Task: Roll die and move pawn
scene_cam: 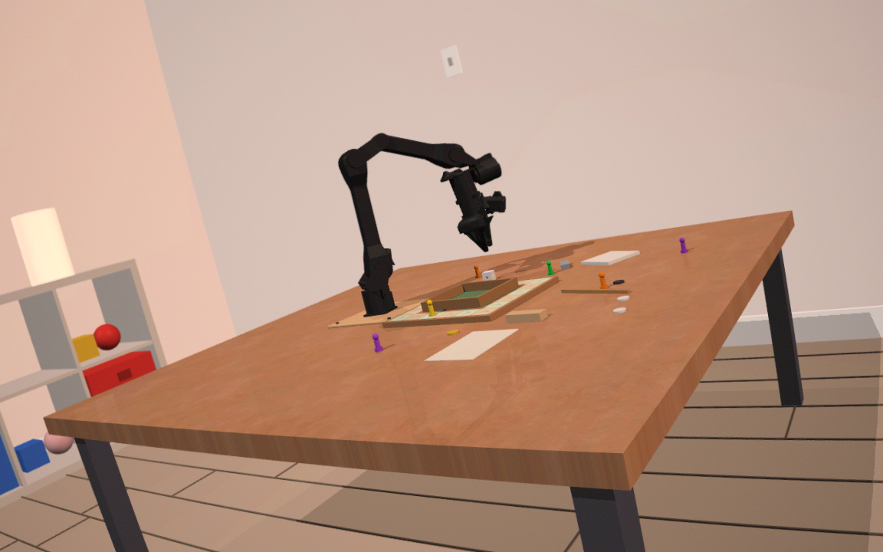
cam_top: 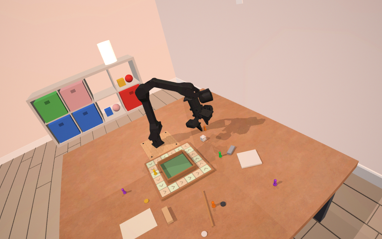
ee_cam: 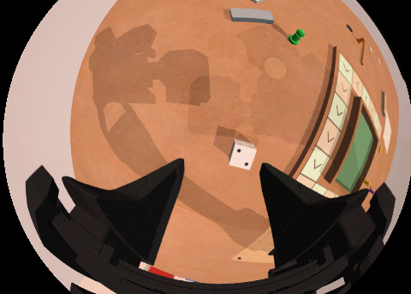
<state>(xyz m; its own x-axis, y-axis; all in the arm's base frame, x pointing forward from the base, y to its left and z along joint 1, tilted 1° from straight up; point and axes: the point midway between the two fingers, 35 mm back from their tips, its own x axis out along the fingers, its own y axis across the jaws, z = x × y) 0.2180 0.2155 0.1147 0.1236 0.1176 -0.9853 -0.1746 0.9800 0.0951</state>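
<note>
My gripper tip is now 70 mm above the white die, 20 mm to the left of it and 10 mm past it. From my gripper tip the other things lie so: green dice tray: 270 mm to the right, 70 mm below, 40 mm ahead; grey block: 190 mm ahead, 70 mm below; green pawn: 170 mm ahead, 70 mm to the right, 60 mm below.
</note>
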